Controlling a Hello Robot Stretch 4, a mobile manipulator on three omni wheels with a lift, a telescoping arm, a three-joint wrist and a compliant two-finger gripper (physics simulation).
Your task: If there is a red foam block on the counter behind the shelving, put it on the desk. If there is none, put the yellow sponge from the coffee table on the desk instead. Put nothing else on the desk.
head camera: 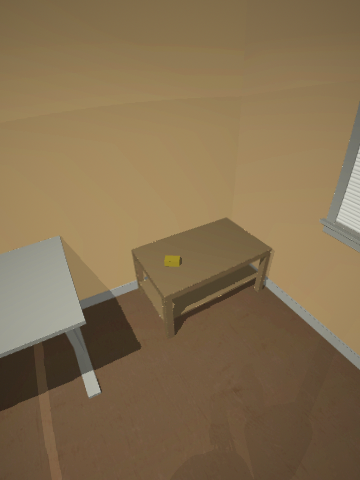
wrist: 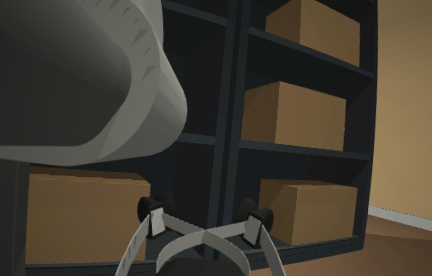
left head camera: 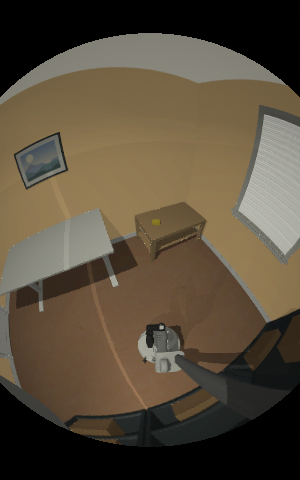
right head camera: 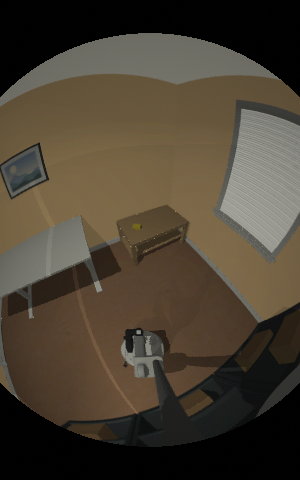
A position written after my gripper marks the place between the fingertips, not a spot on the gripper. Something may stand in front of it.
Note:
In view: my gripper (wrist: 205, 209), a brown coffee table (head camera: 214, 258), a framed picture (left head camera: 44, 158) and a window with blinds (right head camera: 251, 201).
The brown coffee table also shows in the left head camera view (left head camera: 177, 221) and in the right head camera view (right head camera: 158, 225).

